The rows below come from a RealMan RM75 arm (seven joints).
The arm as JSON. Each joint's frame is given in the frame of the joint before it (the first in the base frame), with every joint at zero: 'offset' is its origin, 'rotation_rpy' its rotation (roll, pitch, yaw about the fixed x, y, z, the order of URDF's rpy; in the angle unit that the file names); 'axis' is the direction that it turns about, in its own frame. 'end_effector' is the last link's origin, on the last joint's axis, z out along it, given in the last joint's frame.
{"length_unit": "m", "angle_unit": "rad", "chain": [
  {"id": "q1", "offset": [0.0, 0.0, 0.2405], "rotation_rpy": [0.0, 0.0, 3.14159], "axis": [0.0, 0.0, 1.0]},
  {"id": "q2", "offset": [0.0, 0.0, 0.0], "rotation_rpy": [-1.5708, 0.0, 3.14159], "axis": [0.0, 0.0, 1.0]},
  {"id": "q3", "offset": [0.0, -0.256, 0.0], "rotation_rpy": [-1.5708, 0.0, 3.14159], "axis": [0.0, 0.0, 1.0]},
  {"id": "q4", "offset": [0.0, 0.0, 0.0], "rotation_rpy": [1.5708, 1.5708, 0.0], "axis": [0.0, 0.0, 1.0]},
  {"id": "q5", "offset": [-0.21, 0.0, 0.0], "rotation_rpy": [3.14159, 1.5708, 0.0], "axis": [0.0, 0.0, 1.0]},
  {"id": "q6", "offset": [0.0, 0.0, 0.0], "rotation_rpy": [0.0, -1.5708, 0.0], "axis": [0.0, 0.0, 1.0]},
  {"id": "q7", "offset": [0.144, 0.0, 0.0], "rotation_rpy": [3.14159, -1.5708, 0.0], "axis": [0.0, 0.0, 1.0]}
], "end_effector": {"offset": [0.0, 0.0, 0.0], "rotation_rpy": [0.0, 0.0, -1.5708]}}
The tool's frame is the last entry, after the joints.
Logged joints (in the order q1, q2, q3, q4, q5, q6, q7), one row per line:
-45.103 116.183 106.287 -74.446 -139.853 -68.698 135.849
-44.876 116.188 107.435 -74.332 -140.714 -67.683 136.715
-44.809 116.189 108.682 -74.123 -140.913 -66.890 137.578
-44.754 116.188 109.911 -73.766 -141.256 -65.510 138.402
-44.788 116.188 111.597 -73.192 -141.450 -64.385 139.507
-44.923 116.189 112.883 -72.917 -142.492 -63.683 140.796
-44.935 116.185 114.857 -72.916 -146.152 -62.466 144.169
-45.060 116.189 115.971 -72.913 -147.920 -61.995 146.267
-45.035 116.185 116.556 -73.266 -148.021 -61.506 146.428
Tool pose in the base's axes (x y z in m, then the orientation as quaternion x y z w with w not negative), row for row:
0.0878 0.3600 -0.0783 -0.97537 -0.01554 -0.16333 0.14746
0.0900 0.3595 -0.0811 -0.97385 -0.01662 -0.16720 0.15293
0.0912 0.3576 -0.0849 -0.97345 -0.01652 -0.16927 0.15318
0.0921 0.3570 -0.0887 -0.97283 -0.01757 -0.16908 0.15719
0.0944 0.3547 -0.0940 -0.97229 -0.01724 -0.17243 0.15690
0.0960 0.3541 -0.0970 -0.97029 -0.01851 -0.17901 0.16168
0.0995 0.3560 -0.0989 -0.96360 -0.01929 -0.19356 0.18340
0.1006 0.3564 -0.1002 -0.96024 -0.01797 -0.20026 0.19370
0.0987 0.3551 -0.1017 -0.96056 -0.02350 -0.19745 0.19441
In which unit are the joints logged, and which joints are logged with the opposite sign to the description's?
The joints are logged in degrees. Opposite sign: q1, q3.
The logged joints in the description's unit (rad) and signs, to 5 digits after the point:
0.78720 2.02778 -1.85506 -1.29933 -2.44090 -1.19901 2.37101
0.78323 2.02786 -1.87509 -1.29734 -2.45592 -1.18129 2.38613
0.78206 2.02788 -1.89686 -1.29369 -2.45940 -1.16745 2.40119
0.78110 2.02786 -1.91831 -1.28746 -2.46538 -1.14337 2.41557
0.78170 2.02786 -1.94774 -1.27744 -2.46877 -1.12373 2.43486
0.78405 2.02788 -1.97018 -1.27264 -2.48695 -1.11148 2.45735
0.78426 2.02781 -2.00463 -1.27262 -2.55083 -1.09024 2.51622
0.78645 2.02788 -2.02408 -1.27257 -2.58169 -1.08202 2.55284
0.78601 2.02781 -2.03429 -1.27873 -2.58345 -1.07348 2.55565

